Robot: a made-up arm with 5 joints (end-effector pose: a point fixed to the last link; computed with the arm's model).
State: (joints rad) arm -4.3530 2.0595 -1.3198 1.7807 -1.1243
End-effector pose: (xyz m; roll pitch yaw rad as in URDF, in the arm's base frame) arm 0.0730 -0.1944 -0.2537 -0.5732 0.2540 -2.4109
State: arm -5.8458 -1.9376 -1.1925 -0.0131 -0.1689
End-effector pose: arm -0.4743 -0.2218 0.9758 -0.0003 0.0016 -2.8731
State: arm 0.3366 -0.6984 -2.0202 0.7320 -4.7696
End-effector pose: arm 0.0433 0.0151 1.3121 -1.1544 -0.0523 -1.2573
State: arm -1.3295 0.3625 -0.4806 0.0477 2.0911
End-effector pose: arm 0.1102 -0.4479 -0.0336 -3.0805 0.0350 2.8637
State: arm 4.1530 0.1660 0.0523 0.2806 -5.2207
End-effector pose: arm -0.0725 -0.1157 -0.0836 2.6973 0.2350 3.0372
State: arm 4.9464 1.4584 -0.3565 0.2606 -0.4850
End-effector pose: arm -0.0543 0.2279 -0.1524 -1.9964 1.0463 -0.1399
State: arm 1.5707 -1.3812 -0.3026 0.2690 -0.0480
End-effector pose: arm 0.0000 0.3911 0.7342 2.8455 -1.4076 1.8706
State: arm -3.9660 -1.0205 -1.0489 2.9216 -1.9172
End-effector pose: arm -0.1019 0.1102 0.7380 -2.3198 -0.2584 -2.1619
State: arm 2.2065 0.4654 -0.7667 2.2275 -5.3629
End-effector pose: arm -0.1669 0.2262 0.0702 1.1344 0.6038 0.3768
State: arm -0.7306 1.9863 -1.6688 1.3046 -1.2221
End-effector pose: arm 0.0361 -0.0324 -0.4607 -1.5162 0.3482 0.8588
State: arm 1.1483 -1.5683 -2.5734 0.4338 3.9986
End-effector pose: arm -0.4015 -0.8930 0.6583 -0.4480 -0.3589 2.0879
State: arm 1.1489 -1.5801 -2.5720 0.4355 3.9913
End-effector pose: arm -0.4022 -0.8961 0.6480 -0.4530 -0.3672 2.0842
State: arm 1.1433 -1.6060 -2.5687 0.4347 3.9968
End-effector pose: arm -0.4099 -0.8998 0.6246 -0.4752 -0.3786 2.0912
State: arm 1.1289 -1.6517 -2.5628 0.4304 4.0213
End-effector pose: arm -0.4272 -0.9031 0.5825 -0.5231 -0.3919 2.1148
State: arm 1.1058 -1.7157 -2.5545 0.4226 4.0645
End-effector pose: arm -0.4531 -0.9032 0.5227 -0.5971 -0.4023 2.1540
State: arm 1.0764 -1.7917 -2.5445 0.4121 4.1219
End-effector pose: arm -0.4837 -0.8974 0.4507 -0.6903 -0.4034 2.2035
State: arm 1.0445 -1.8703 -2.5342 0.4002 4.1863
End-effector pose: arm -0.5141 -0.8849 0.3757 -0.7904 -0.3914 2.2542
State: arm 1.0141 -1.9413 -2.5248 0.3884 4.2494
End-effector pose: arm -0.5400 -0.8677 0.3077 -0.8822 -0.3679 2.2971
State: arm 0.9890 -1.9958 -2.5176 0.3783 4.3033
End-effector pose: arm -0.5594 -0.8505 0.2555 -0.9535 -0.3398 2.3275
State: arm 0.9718 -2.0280 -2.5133 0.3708 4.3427
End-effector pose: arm -0.5719 -0.8377 0.2245 -0.9975 -0.3147 2.3453
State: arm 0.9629 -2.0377 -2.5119 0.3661 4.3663
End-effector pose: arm -0.5785 -0.8315 0.2148 -1.0149 -0.2972 2.3537
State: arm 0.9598 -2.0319 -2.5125 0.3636 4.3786
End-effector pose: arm -0.5815 -0.8303 0.2198 -1.0141 -0.2863 2.3566
